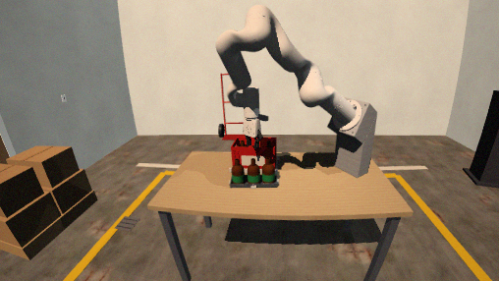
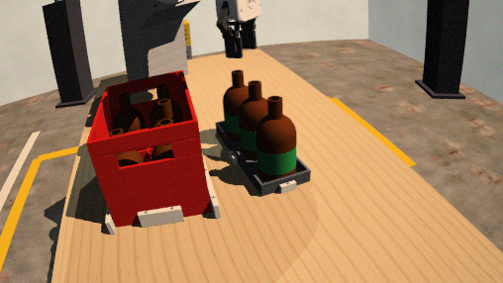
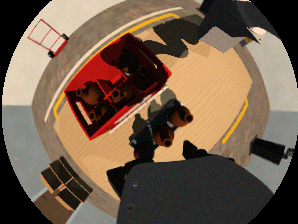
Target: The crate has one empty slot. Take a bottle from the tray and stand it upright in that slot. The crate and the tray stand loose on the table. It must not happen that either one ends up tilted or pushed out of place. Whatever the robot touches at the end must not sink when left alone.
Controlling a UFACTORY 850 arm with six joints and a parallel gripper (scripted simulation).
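My hand is 230 mm above the tray and 20 mm to the right of it. Also, from my hand: red crate 190 mm to the right, 160 mm below, 80 mm ahead.
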